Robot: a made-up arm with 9 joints.
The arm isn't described. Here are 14 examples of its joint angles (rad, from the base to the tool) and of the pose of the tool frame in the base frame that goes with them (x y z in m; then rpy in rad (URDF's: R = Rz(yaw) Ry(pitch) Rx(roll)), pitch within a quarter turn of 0, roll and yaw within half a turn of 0).
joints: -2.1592 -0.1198 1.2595 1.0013 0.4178 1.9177 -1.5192 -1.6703 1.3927
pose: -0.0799 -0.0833 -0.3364 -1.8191 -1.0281 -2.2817
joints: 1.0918 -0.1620 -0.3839 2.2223 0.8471 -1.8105 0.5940 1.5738 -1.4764
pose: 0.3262 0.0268 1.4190 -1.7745 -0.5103 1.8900
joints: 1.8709 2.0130 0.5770 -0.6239 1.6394 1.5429 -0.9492 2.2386 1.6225
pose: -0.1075 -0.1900 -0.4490 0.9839 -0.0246 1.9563
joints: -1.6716 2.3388 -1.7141 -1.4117 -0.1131 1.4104 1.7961 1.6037 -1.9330
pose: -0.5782 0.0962 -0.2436 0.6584 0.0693 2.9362
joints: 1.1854 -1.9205 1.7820 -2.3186 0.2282 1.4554 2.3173 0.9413 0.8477
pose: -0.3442 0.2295 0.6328 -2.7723 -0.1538 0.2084
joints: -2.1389 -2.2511 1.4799 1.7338 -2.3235 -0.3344 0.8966 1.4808 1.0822
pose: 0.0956 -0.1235 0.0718 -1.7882 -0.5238 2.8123
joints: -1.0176 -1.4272 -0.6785 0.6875 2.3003 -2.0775 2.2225 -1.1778 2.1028
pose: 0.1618 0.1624 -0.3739 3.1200 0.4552 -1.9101
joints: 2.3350 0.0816 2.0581 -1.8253 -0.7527 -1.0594 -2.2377 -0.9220 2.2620
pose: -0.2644 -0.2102 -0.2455 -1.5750 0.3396 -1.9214
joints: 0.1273 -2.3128 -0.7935 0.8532 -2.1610 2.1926 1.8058 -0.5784 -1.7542
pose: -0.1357 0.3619 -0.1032 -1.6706 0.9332 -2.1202
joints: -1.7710 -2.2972 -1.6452 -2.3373 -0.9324 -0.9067 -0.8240 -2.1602 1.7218
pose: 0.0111 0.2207 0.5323 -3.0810 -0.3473 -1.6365
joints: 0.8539 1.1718 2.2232 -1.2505 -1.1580 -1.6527 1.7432 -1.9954 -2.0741
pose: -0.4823 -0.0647 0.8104 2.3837 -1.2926 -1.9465
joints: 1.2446 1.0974 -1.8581 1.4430 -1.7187 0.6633 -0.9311 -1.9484 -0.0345
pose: 0.1244 -0.8110 0.8617 0.7898 -1.2940 -1.7196
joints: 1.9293 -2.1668 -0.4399 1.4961 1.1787 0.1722 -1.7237 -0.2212 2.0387
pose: -0.1751 0.1748 0.0265 -1.9155 0.4443 -2.6406
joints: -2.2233 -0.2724 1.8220 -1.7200 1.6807 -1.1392 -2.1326 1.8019 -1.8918
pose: -0.3825 0.4059 -0.2998 -2.8148 0.3358 2.0038
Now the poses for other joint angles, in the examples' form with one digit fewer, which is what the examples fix.
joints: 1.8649 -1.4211 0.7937 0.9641 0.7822 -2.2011 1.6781 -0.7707 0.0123
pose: -0.540 -0.042 0.353 -1.981 0.616 -0.405
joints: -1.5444 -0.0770 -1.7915 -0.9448 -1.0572 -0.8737 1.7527 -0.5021 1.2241
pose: -0.087 -0.208 -0.413 3.082 0.712 0.695
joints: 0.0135 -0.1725 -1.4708 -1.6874 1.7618 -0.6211 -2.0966 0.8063 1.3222
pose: 0.472 -0.309 0.222 0.301 0.401 -0.023
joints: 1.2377 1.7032 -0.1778 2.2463 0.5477 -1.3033 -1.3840 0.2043 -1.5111
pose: -0.287 -0.929 -0.221 -1.376 0.693 -0.792
